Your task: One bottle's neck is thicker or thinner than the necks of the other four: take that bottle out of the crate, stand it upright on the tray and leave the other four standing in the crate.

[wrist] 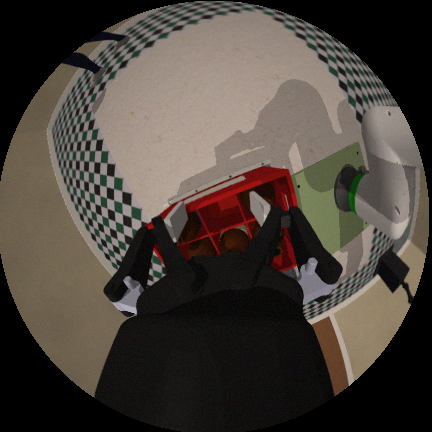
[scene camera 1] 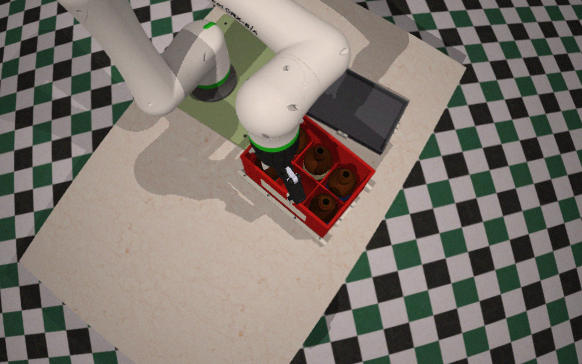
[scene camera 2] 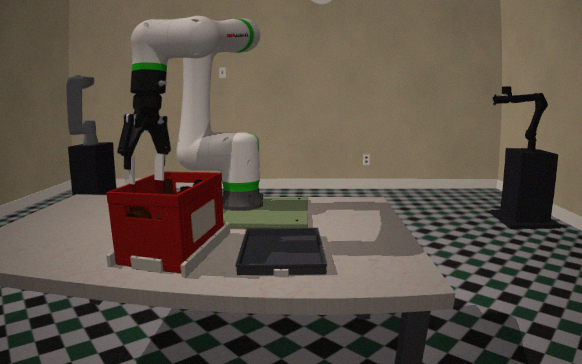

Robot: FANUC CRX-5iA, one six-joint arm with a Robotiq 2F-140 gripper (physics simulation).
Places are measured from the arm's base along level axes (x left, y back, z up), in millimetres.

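Pixels of known places: gripper, fingertip midpoint: [wrist: 217, 204] [scene camera 1: 281, 183] [scene camera 2: 145, 181]; arm's base at its link origin: [wrist: 347, 188] [scene camera 1: 212, 80] [scene camera 2: 241, 205].
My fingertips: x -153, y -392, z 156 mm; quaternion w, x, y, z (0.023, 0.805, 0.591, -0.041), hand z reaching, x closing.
Observation:
For each thing: its top centre in the pictures, then the offset to it from my fingertips. "pt": a spot on its surface instead. Level surfaces: height alone.
- red crate at its top centre: [wrist: 225, 250] [scene camera 1: 308, 163] [scene camera 2: 168, 181] dx +78, dy -21, dz +6 mm
- front corner at a spot on its surface: [scene camera 1: 325, 207] pt dx +21, dy -118, dz -8 mm
- dark tray at its top centre: [scene camera 2: 281, 244] [scene camera 1: 358, 105] dx +355, dy -5, dz -144 mm
- table at its surface level: dz -169 mm
The red crate [scene camera 1: 314, 230] [scene camera 2: 145, 235] [wrist: 222, 186] holds five brown bottles, including ones in scene camera 1 at the middle [scene camera 1: 318, 162], right [scene camera 1: 342, 181] and front corner [scene camera 1: 325, 207]. The other two are partly hidden by the arm. A front middle compartment has no bottle. Which neck differs I cannot tell. My gripper [scene camera 2: 145, 175] [wrist: 217, 204] is at rim height over the crate, fingers wide apart on either side of that compartment. It looks shut on the crate's inner dividers; the contact is hidden. No bottle shows between the fingers. The dark tray [scene camera 1: 403, 111] [scene camera 2: 281, 270] is bare.
Pale locating strips [scene camera 2: 207, 249] edge the crate on the table [scene camera 1: 125, 240] [scene camera 2: 370, 295]. The tray lies beside the crate's long side. The arm's base [scene camera 1: 215, 92] [scene camera 2: 243, 199] stands on a green plate [scene camera 2: 287, 215] [wrist: 320, 200] beyond the crate.

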